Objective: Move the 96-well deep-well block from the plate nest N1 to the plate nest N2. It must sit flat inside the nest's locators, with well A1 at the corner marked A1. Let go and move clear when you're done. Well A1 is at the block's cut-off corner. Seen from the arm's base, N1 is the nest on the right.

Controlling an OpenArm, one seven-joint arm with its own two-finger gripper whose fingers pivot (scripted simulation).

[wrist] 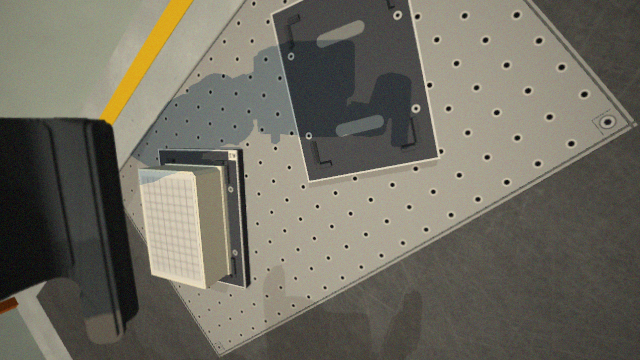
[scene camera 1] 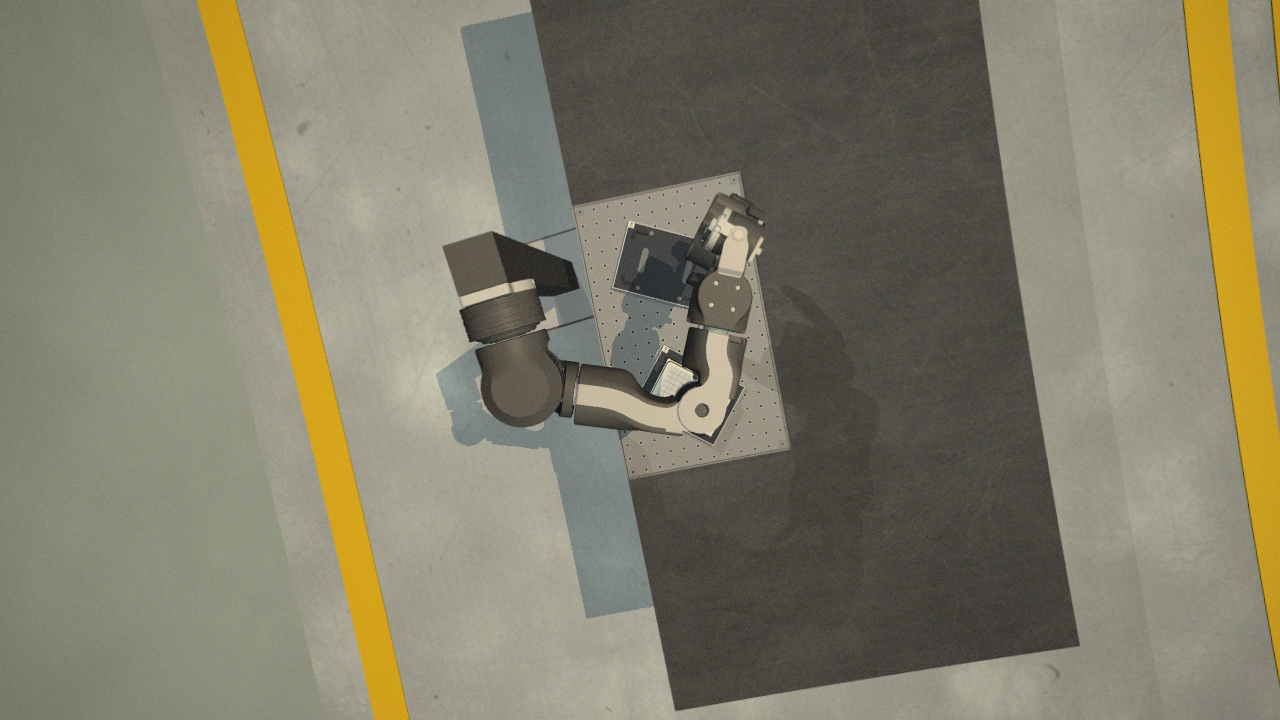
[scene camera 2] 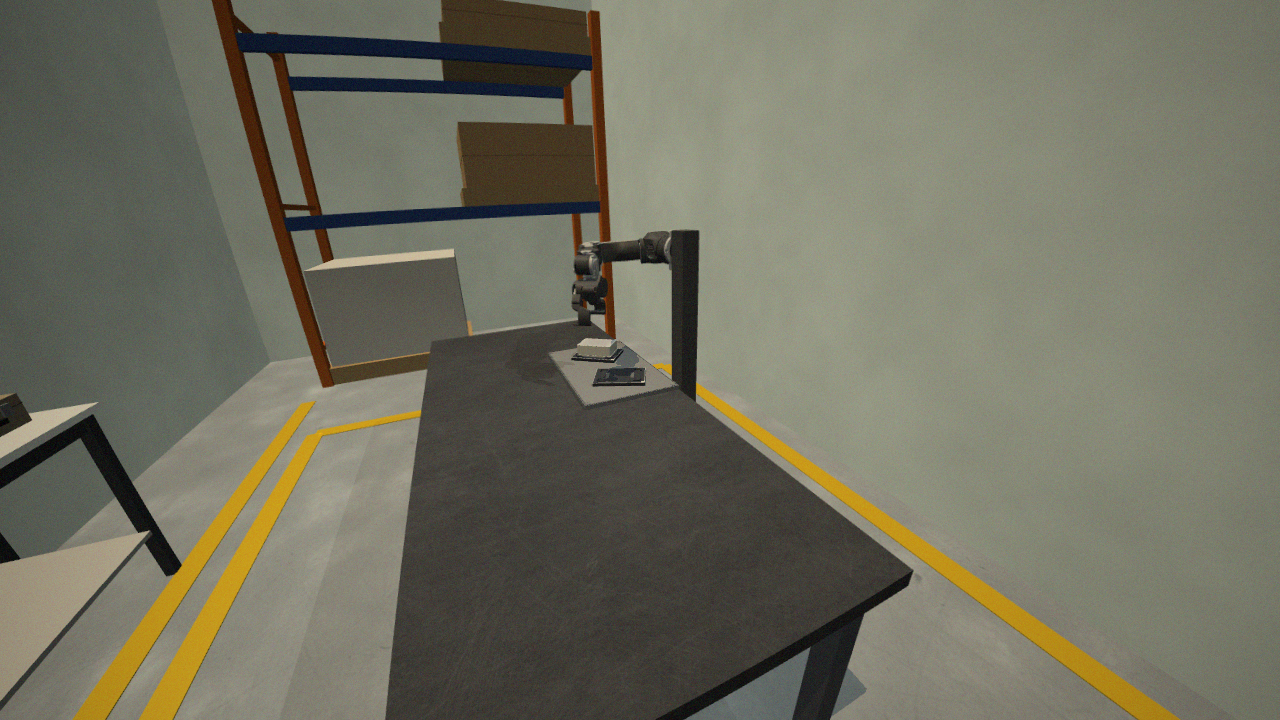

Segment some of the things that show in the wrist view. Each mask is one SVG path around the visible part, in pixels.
My gripper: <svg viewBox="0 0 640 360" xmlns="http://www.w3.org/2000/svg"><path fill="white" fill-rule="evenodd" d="M0 118L0 301L54 278L71 279L81 289L80 300L89 339L96 344L108 344L119 341L126 331L126 323L132 320L138 313L139 304L112 125L104 119Z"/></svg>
A 96-well deep-well block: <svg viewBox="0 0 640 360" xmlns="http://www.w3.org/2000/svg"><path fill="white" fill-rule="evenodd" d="M139 168L138 175L151 275L203 289L209 288L224 276L230 275L232 273L231 245L224 166L167 163L162 166Z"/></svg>
